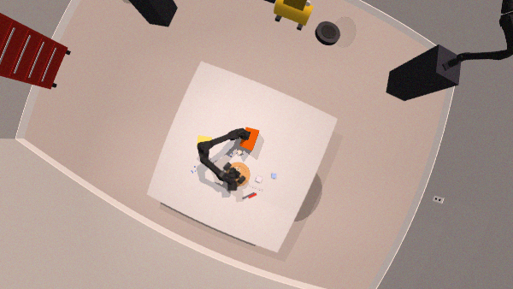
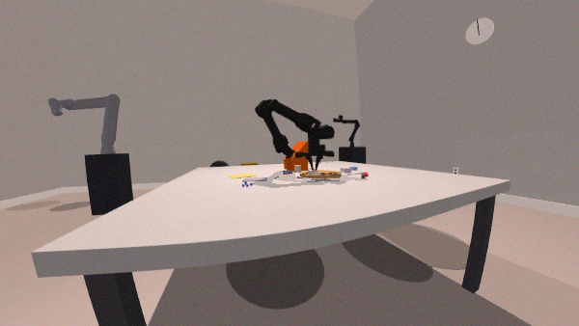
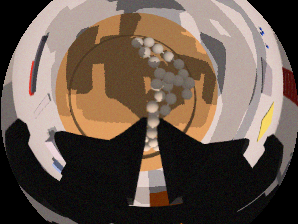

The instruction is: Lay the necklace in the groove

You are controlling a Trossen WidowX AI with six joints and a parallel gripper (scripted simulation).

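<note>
My gripper tip is now 2 cm to the right of the round tan bead board, 2 cm short of it and 1 cm above it. Also, from my gripper tip: tool (17 cm to the left, 16 cm ahead, 1 cm below); white square (20 cm to the left); pale blue cube (30 cm to the left, 6 cm behind, 1 cm below).
</note>
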